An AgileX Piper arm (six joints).
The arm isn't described. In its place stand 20 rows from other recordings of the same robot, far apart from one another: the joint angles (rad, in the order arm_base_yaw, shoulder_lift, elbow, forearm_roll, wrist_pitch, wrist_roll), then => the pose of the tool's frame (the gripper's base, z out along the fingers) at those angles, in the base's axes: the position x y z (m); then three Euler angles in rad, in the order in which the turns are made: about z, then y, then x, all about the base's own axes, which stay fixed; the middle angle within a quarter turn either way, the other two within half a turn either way.
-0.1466, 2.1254, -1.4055, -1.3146, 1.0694, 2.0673 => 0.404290, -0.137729, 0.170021, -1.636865, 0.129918, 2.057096
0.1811, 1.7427, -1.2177, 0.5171, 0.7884, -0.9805 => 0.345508, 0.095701, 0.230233, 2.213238, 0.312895, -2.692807
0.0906, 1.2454, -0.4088, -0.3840, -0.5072, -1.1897 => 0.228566, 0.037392, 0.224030, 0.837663, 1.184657, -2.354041
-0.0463, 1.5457, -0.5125, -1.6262, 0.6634, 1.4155 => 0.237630, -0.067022, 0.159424, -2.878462, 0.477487, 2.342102
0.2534, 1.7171, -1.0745, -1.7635, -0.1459, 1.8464 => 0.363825, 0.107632, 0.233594, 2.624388, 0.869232, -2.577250
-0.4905, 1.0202, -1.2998, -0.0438, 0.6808, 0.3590 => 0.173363, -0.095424, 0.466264, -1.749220, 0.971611, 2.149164
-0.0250, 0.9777, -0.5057, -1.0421, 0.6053, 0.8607 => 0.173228, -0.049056, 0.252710, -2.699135, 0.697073, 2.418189
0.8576, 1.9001, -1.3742, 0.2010, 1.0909, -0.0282 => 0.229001, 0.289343, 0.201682, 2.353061, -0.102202, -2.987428
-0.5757, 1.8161, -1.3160, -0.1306, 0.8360, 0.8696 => 0.308560, -0.210751, 0.221290, -1.739344, 0.216585, 2.877781
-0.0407, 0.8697, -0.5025, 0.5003, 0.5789, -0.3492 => 0.156380, 0.017534, 0.252502, 3.024370, 0.750393, -2.814662
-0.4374, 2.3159, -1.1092, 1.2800, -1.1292, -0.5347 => 0.317361, -0.235408, 0.063619, -1.660162, 0.013275, 1.845817
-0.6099, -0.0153, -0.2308, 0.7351, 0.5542, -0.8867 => 0.044251, 0.008261, 0.251850, -2.112110, 1.307369, 1.926508
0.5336, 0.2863, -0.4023, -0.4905, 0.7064, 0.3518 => 0.065353, 0.006291, 0.274870, 2.518040, 1.111776, -2.736855
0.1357, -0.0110, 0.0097, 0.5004, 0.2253, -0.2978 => 0.053121, 0.017097, 0.192642, 2.187913, 1.304120, -1.997583
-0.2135, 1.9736, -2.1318, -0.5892, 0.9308, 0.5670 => 0.432736, -0.135322, 0.404244, -2.166628, 0.681603, 2.273342
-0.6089, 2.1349, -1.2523, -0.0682, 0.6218, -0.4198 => 0.316905, -0.225376, 0.087478, -2.998557, 0.103775, 3.020018
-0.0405, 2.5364, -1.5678, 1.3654, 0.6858, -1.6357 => 0.468303, 0.037488, 0.010585, 2.502592, 0.430561, -2.415174
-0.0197, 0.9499, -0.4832, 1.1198, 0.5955, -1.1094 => 0.170777, 0.042584, 0.254115, 2.522956, 0.759018, -2.397531
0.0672, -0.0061, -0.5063, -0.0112, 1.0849, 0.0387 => -0.007462, -0.001405, 0.277100, 3.050217, 1.082587, -3.035835
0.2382, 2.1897, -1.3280, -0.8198, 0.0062, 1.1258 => 0.441925, 0.106879, 0.107052, 3.118876, 0.765326, -2.912817
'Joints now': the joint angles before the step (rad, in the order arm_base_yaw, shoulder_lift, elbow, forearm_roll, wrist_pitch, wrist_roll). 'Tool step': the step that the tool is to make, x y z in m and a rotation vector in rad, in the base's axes. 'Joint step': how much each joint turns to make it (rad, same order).
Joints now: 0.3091 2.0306 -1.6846 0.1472 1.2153 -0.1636
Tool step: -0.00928 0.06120 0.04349 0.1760 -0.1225 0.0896
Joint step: 0.1189 -0.0174 -0.1249 0.1238 -0.0360 -0.0017
